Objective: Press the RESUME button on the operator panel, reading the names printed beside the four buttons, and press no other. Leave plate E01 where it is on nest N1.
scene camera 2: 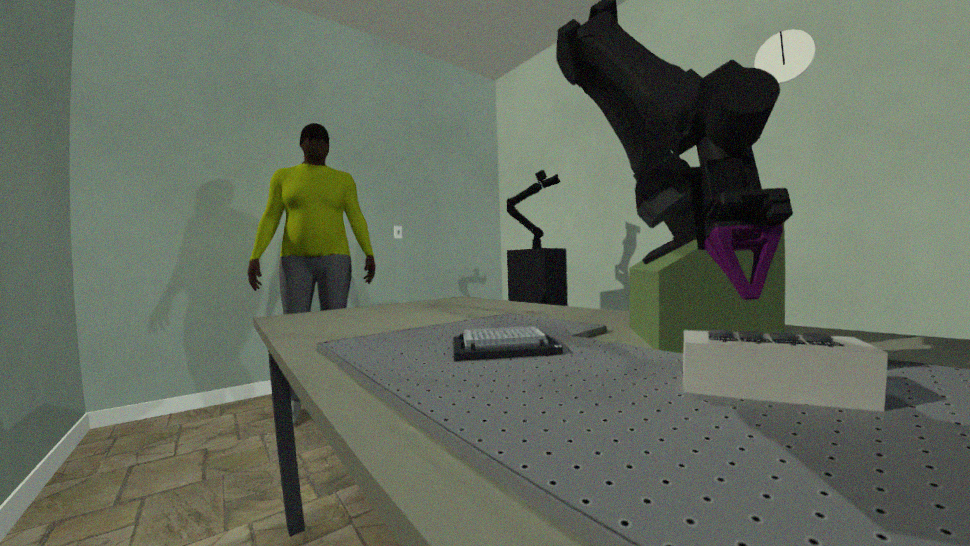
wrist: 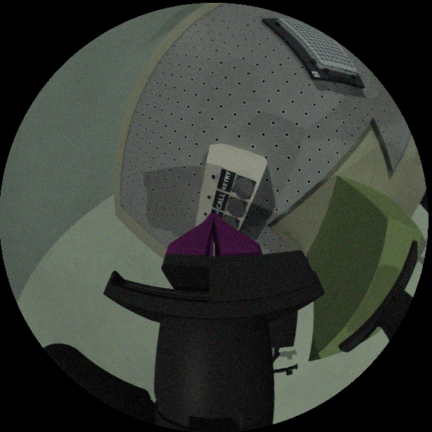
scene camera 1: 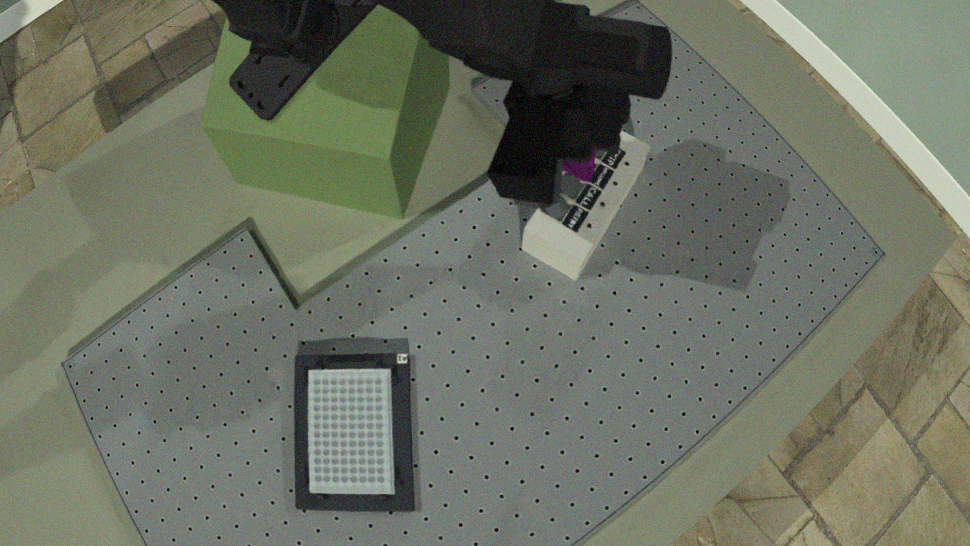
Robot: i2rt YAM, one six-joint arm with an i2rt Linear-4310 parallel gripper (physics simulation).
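Pixels of known places: gripper, between the fingertips: [scene camera 2: 751, 299] [scene camera 1: 588, 176]; arm's base, origin of its link: [scene camera 2: 694, 236] [scene camera 1: 311, 31].
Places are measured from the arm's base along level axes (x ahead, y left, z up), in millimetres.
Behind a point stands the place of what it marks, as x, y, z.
The white operator panel [scene camera 1: 556, 242] @(307, 35, -125) [scene camera 2: 780, 369] @(324, 120, -146) [wrist: 237, 156] has a row of dark round buttons with black name labels. RETRY [scene camera 1: 575, 218] @(304, 69, -125) [wrist: 226, 181] is at one end and CALL [scene camera 1: 589, 196] @(298, 99, -125) [wrist: 220, 200] is beside it. The third and fourth names are too small or covered to read. My gripper [scene camera 1: 581, 168] @(294, 94, -83) [scene camera 2: 750, 297] @(294, 94, -83) [wrist: 213, 217], with purple fingers, is shut and empty, its tips above the panel with a gap. In the wrist view they cover part of the third label and the panel beyond. Plate E01 [scene camera 1: 350, 430] @(286, -240, -152) [scene camera 2: 505, 335] @(298, -226, -152) [wrist: 320, 45] sits on nest N1 [scene camera 1: 403, 434] @(323, -205, -166) [scene camera 2: 505, 353] @(330, -203, -171).
The panel and nest stand on a grey perforated board [scene camera 1: 515, 406] @(383, -107, -178) [scene camera 2: 475, 406] @(485, -123, -178) on the table [scene camera 2: 400, 440] @(558, -147, -191). A green block [scene camera 1: 305, 142] @(68, -76, -58) [scene camera 2: 705, 305] @(114, 30, -114) [wrist: 350, 235] stands beside the board, under the arm's base. A person in yellow [scene camera 2: 315, 210] stands behind the table.
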